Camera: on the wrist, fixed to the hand. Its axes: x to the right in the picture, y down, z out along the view.
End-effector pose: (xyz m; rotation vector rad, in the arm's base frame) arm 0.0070 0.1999 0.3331 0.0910 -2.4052 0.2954
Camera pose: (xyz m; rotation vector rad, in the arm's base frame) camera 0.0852 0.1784 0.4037 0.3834 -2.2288 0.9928
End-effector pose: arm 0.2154 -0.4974 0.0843 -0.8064 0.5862 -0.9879
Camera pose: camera 0.1151 -0.5315 0.0662 -0.2756 0.2598 -1.1091
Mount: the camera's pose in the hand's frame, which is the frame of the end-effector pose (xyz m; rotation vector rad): -0.0125 -0.0455 -0.0966 0.5992 0.0081 -0.0217
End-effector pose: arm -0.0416 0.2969 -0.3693 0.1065 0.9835 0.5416
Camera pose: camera -0.1080 0.2367 -0.4287 0.6271 1.1288 0.2125
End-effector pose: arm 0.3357 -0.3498 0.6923 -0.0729 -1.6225 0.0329
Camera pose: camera 0.4316 -0.3983 0.6880 0.4048 -1.5459 0.4970
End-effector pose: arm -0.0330 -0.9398 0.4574 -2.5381 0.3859 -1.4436
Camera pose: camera -0.1166 -0.8967 0.5095 -2.0549 -0.0733 -1.3241
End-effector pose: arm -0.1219 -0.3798 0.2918 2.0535 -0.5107 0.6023
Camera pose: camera -0.1272 -0.2727 0.3000 2.6115 -0.3228 0.8219
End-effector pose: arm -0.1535 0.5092 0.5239 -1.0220 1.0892 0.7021
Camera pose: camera -0.1544 0.4027 0.5388 -0.5197 1.1940 0.3160
